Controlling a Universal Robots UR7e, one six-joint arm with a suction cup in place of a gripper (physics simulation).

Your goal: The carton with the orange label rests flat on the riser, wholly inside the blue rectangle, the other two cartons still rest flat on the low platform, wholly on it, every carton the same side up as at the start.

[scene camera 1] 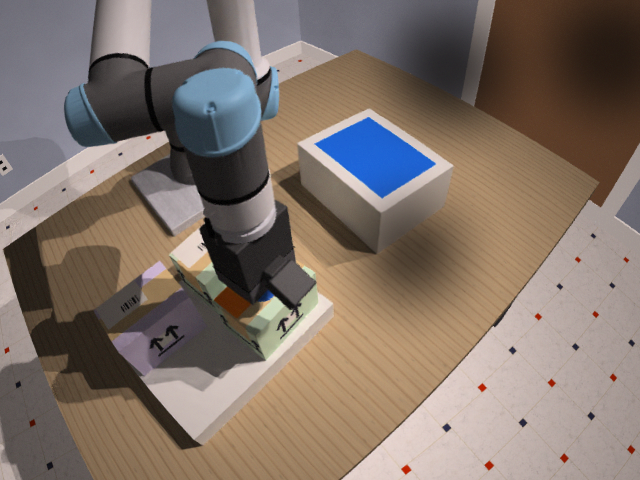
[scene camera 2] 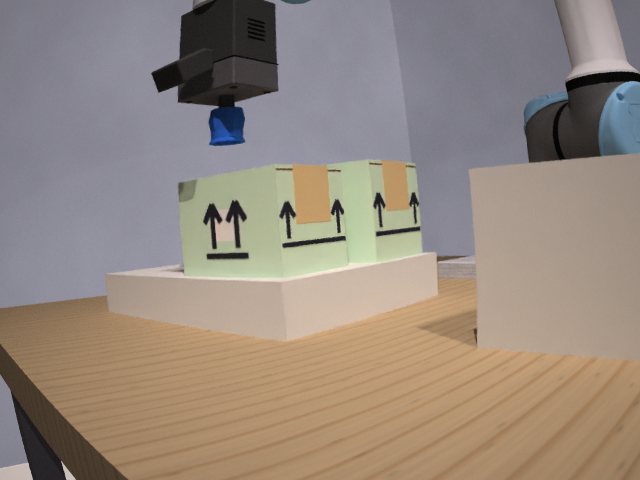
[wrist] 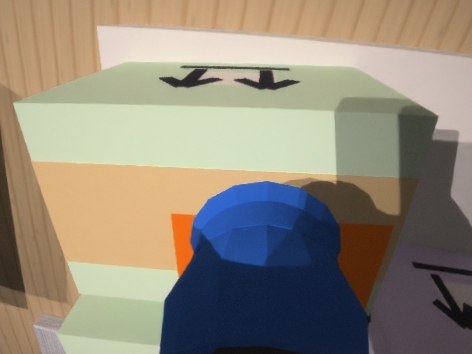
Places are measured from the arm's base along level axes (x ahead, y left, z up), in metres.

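Pixels of known places: hand, tool point: (scene camera 2: 227, 142) (wrist: 264, 247).
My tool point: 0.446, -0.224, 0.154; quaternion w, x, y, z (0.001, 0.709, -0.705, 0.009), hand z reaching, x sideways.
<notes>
Ahead of a thing's pixels: the offset from my tool point to its top centre, as dx, dy, dz. Level surfaces: height alone.
The orange-labelled pale green carton {-0.021, +0.016, -0.033} (scene camera 1: 266, 343) (scene camera 2: 266, 227) (wrist: 100, 132) rests flat on the low white platform {-0.085, -0.055, -0.126} (scene camera 1: 206, 403) (scene camera 2: 206, 307) (wrist: 250, 45). Another green carton {-0.137, +0.031, -0.026} (scene camera 1: 187, 260) (scene camera 2: 359, 206) (wrist: 115, 315) stands right behind it. A lilac carton {-0.152, -0.130, -0.026} (scene camera 1: 188, 312) (wrist: 407, 290) rests on the platform's left part in scene camera 1. My blue suction cup (scene camera 1: 266, 296) (scene camera 2: 226, 140) (wrist: 266, 215) hangs above the orange-labelled carton with a visible gap and holds nothing. In the wrist view it hides the middle of the orange label {-0.041, -0.007, -0.032} (wrist: 362, 255). The blue rectangle {-0.064, +0.383, -0.054} (scene camera 1: 374, 157) is on top of the white riser {-0.064, +0.383, -0.054} (scene camera 1: 341, 193) (scene camera 2: 558, 258).
The wooden table {dz -0.174} (scene camera 1: 361, 361) (scene camera 2: 310, 403) carries the platform and the riser. The riser is taller than the platform and stands apart from it. The grey base plate (scene camera 1: 173, 204) of the arm lies behind the cartons in scene camera 1.
</notes>
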